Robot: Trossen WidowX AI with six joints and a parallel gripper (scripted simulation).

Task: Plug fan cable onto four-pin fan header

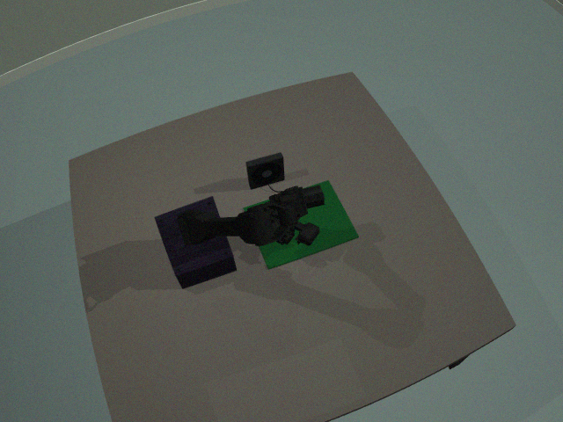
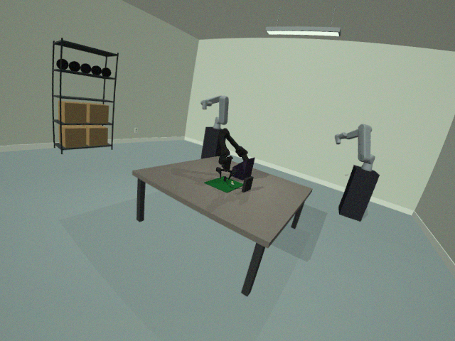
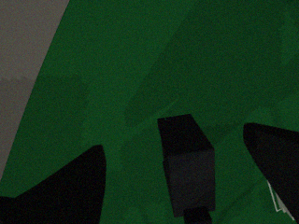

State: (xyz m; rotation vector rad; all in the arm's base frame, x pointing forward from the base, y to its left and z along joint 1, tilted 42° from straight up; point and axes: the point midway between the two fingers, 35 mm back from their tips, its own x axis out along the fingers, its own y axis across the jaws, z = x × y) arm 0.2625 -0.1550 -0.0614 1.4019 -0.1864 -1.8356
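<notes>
My gripper tip is 90 mm to the right of the four-pin fan header, 20 mm above it and 10 mm short of it. From my gripper tip the other things lie so: dark fan plug: 10 mm above; dark fan: 230 mm to the left, 40 mm ahead, 40 mm above; green board: 60 mm ahead, 40 mm to the left, 30 mm below.
</notes>
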